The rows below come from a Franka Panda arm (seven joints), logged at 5 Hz.
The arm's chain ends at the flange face. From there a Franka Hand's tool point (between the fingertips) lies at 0.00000 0.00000 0.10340 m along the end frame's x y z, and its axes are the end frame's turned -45 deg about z.
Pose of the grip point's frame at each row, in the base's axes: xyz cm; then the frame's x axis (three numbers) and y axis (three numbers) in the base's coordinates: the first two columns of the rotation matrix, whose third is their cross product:
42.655 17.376 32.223 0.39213 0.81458 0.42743 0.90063 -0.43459 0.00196
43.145 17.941 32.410 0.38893 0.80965 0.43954 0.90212 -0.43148 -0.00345
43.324 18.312 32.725 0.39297 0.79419 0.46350 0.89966 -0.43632 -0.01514
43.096 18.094 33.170 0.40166 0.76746 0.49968 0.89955 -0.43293 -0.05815
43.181 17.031 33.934 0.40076 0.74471 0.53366 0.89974 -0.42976 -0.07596
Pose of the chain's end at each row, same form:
40.718 13.403 41.571 0.91412 0.26869 0.30362 0.35956 -0.88330 -0.30085
41.213 13.827 41.698 0.91291 0.26741 0.30836 0.36288 -0.87761 -0.31324
41.357 13.939 41.886 0.91403 0.25305 0.31704 0.35828 -0.87010 -0.33845
41.321 13.205 42.106 0.92009 0.23655 0.31221 0.35206 -0.84880 -0.39445
41.394 11.751 42.643 0.91959 0.22270 0.32364 0.35283 -0.83048 -0.43107

